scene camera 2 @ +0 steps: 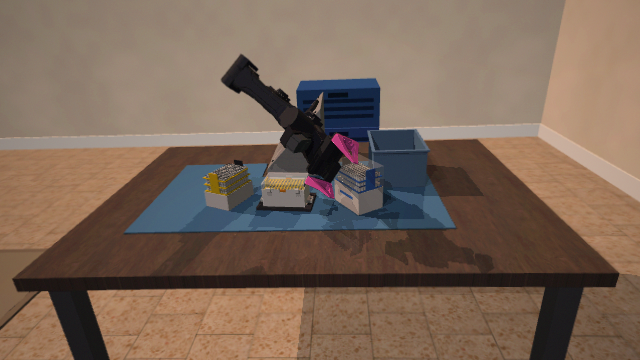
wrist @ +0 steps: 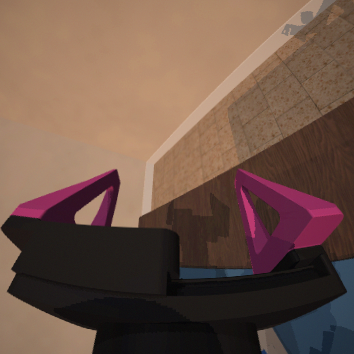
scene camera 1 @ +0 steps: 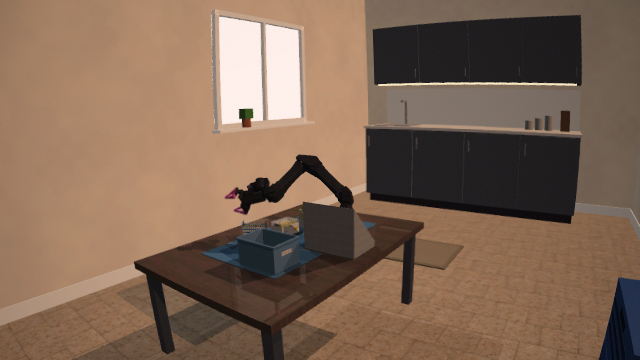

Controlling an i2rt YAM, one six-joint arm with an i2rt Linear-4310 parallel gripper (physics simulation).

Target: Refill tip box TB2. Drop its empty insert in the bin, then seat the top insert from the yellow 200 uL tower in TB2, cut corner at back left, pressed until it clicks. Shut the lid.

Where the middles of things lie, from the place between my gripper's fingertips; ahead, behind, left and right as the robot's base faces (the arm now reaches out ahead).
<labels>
My gripper is now 230 mm past the blue-striped tip tower [scene camera 2: 360, 187], 110 mm above it and 10 mm to the right of it. From my hand the other things lie so: blue bin [scene camera 2: 403, 153]: 450 mm behind, 110 mm to the left, 110 mm below.
</labels>
